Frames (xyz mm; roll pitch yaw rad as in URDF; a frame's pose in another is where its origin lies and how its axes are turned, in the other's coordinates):
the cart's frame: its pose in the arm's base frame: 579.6 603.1 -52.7 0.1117 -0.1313 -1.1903
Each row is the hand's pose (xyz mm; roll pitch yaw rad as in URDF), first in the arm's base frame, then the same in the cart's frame.
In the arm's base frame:
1: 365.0 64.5 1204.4 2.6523 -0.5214 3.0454
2: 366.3 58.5 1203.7 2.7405 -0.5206 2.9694
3: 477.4 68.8 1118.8 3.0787 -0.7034 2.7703
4: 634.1 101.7 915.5 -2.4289 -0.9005 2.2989
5: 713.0 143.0 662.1 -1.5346 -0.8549 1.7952
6: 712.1 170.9 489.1 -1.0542 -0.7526 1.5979
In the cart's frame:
1: 581.3 -264.0 1228.3 2.5693 -0.6795 -2.0078
2: 587.3 -265.2 1227.0 2.6731 -0.6836 -2.0925
3: 607.6 -168.7 1127.3 3.0492 -0.8743 -2.3089
4: 608.4 -34.9 905.8 -2.3052 -1.0585 -2.9044
5: 566.2 25.3 647.4 -1.3070 -0.9550 2.7986
6: 517.6 16.0 479.4 -0.8320 -0.8247 2.6228

